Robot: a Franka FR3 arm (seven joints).
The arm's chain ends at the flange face. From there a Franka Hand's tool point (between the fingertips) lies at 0.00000 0.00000 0.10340 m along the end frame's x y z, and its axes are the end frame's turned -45 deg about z.
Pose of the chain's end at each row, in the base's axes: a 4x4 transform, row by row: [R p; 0 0 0 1], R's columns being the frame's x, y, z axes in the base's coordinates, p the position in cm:
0.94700 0.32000 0.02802 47.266; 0.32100 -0.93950 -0.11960 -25.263; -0.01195 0.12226 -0.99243 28.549; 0 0 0 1
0.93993 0.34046 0.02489 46.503; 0.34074 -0.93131 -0.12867 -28.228; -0.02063 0.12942 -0.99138 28.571; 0 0 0 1
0.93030 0.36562 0.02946 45.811; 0.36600 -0.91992 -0.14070 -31.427; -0.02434 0.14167 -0.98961 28.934; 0 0 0 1
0.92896 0.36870 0.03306 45.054; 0.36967 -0.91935 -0.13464 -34.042; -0.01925 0.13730 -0.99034 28.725; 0 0 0 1
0.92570 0.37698 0.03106 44.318; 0.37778 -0.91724 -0.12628 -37.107; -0.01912 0.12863 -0.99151 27.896; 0 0 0 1
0.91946 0.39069 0.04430 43.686; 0.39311 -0.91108 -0.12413 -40.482; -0.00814 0.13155 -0.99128 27.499; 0 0 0 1
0.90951 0.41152 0.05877 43.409; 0.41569 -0.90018 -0.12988 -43.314; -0.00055 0.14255 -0.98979 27.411; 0 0 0 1
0.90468 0.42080 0.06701 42.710; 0.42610 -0.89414 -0.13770 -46.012; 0.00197 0.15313 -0.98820 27.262; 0 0 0 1
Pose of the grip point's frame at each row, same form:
0.44336 0.89590 0.02802 47.556; 0.89131 -0.43735 -0.11960 -26.500; -0.09490 0.07800 -0.99243 18.287; 0 0 0 1
0.42389 0.90537 0.02489 46.760; 0.89948 -0.41760 -0.12867 -29.558; -0.10610 0.07693 -0.99138 18.320; 0 0 0 1
0.39929 0.91635 0.02946 46.116; 0.90928 -0.39168 -0.14070 -32.882; -0.11739 0.08296 -0.98961 18.701; 0 0 0 1
0.39616 0.91758 0.03306 45.396; 0.91147 -0.38868 -0.13464 -35.434; -0.11070 0.08347 -0.99034 18.485; 0 0 0 1
0.38800 0.92113 0.03106 44.639; 0.91572 -0.38146 -0.12628 -38.413; -0.10448 0.07744 -0.99151 17.644; 0 0 0 1
0.37390 0.92642 0.04430 44.144; 0.92220 -0.36626 -0.12413 -41.766; -0.09878 0.08726 -0.99128 17.249; 0 0 0 1
0.35213 0.93411 0.05877 44.017; 0.93046 -0.34259 -0.12988 -44.657; -0.10119 0.10041 -0.98979 17.177; 0 0 0 1
0.34215 0.93726 0.06701 43.403; 0.93355 -0.33095 -0.13770 -47.436; -0.10689 0.10967 -0.98820 17.044; 0 0 0 1

